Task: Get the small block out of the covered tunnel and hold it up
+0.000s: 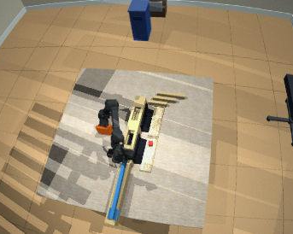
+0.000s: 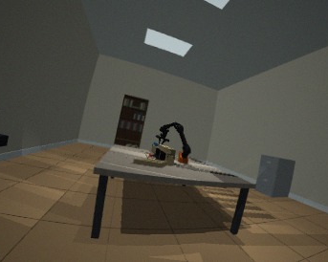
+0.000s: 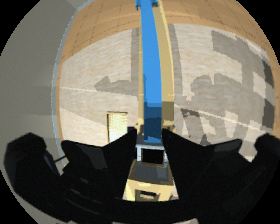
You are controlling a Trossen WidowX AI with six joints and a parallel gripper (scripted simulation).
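The small red block lies 21 cm to the left of my gripper tip, 13 cm below it and 13 cm ahead of it. Also, from my gripper tip: tan covered tunnel 8 cm below, 7 cm to the left, 2 cm ahead.
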